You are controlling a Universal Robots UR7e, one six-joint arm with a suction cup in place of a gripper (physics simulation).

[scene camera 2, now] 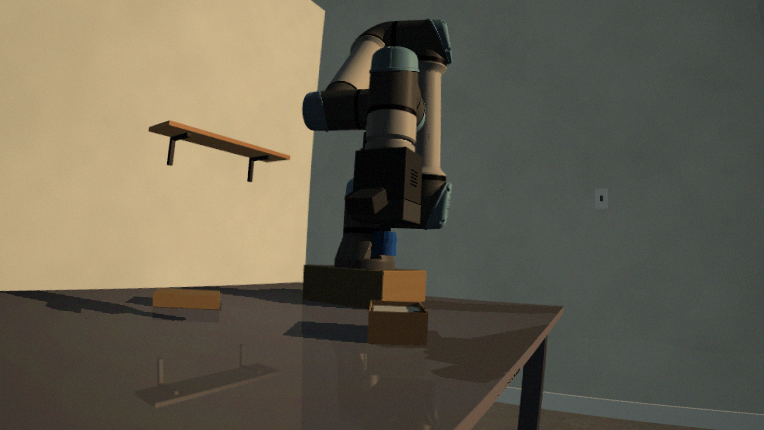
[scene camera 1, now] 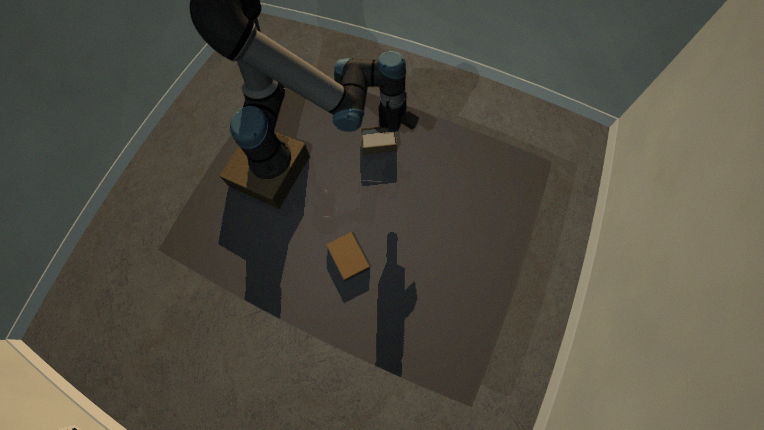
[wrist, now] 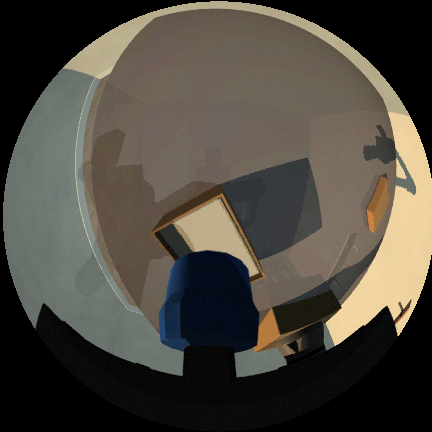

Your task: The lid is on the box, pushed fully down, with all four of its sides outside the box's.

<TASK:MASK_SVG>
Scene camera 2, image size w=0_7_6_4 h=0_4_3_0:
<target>lid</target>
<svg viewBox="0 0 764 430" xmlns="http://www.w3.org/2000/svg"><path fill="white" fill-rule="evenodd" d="M153 293L153 307L219 309L220 291L159 288Z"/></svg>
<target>box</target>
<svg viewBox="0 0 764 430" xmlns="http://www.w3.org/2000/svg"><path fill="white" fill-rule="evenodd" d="M371 300L367 343L427 345L428 312L420 302Z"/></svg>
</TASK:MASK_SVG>
